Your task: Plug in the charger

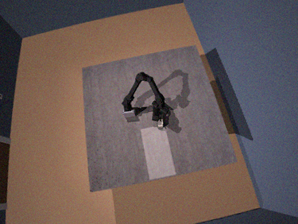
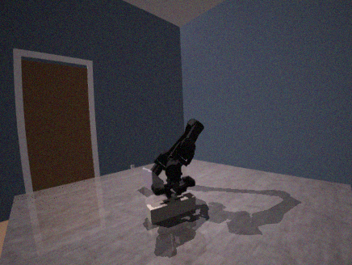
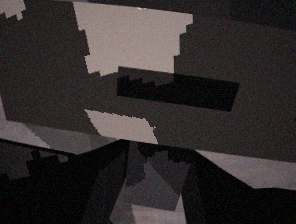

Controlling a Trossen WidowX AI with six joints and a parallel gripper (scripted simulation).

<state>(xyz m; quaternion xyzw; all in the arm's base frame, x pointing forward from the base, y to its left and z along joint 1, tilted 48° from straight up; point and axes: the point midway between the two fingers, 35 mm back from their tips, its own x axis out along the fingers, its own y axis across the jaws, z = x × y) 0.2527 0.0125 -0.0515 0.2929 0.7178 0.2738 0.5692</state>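
Right now my gripper tip is 20 mm short of the two-prong charger and 10 mm below it.
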